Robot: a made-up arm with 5 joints. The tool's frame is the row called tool. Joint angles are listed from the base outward.
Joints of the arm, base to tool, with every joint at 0 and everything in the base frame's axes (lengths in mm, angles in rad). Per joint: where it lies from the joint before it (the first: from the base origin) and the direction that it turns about. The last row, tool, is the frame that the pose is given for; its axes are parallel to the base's.
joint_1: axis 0 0 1 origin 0 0 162.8
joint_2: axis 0 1 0 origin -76.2 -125 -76.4
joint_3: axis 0 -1 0 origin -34.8 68.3 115.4
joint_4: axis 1 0 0 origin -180.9 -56.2 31.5
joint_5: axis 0 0 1 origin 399.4 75.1 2.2
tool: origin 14 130.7 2.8
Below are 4 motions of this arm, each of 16 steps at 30 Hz.
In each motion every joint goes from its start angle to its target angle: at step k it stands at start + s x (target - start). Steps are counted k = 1, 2, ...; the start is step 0. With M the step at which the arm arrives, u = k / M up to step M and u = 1 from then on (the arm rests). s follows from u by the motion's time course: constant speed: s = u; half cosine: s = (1 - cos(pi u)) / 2; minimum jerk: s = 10 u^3 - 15 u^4 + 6 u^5.
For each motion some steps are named. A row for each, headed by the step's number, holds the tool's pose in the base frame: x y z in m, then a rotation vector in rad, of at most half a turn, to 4 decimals.
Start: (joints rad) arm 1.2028 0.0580 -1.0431 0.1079 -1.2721
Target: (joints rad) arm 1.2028 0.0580 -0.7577 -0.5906 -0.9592
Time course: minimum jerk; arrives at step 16
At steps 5, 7, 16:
5: 0.0403 0.0894 -0.0792 -0.9876 0.3561 -0.0024
7: 0.0338 0.0930 -0.0741 -0.9705 0.2436 0.1260
16: 0.0291 0.0896 -0.0678 -0.9674 -0.1202 0.4648

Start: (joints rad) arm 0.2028 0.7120 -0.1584 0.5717 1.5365
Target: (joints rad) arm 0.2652 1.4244 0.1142 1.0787 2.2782
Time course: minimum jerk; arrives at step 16
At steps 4, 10, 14, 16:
4: 0.1087 -0.0260 0.1747 1.1037 0.3284 1.3542
10: 0.1291 -0.0731 0.0878 1.4928 0.0209 1.3784
14: 0.1227 -0.0873 0.0431 1.5908 -0.1454 1.3519
16: 0.1220 -0.0880 0.0402 1.5953 -0.1561 1.3498

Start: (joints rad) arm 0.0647 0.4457 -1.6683 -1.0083 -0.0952
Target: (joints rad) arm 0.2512 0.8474 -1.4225 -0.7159 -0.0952
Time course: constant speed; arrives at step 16
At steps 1, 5, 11, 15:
1: -0.2987 -0.0197 0.0682 -0.7388 1.8585 1.0237
5: -0.2850 -0.0200 0.0701 -0.7357 1.9186 0.9954
11: -0.2649 -0.0195 0.0692 -0.7391 2.0081 0.9437
15: -0.2521 -0.0185 0.0660 -0.7468 2.0665 0.9027

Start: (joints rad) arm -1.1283 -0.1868 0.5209 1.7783 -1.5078
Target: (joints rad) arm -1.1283 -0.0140 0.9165 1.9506 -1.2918
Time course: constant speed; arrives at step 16
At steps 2, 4, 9, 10, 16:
2: -0.0949 -0.1135 0.5045 1.8981 -0.2299 -1.2147
4: -0.1006 -0.1069 0.5129 1.8887 -0.2648 -1.1567
9: -0.1160 -0.0898 0.5318 1.8612 -0.3483 -1.0118
10: -0.1192 -0.0863 0.5352 1.8550 -0.3643 -0.9827
16: -0.1394 -0.0648 0.5523 1.8137 -0.4556 -0.8086

